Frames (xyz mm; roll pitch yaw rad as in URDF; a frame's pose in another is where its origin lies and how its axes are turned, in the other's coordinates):
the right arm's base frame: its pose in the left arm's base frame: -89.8 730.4 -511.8 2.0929 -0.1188 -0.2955
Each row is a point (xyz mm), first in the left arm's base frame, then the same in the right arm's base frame.
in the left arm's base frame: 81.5 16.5 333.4
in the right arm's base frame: 469.3 1005.0 152.2
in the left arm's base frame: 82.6 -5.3 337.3
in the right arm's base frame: 477.1 1017.8 168.5
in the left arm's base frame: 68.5 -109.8 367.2
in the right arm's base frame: 497.5 1093.7 244.9
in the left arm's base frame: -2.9 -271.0 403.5
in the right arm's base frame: 480.6 1214.4 377.3
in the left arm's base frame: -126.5 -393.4 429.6
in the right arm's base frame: 401.7 1321.7 492.2
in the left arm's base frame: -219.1 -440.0 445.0
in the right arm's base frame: 329.0 1378.3 542.2
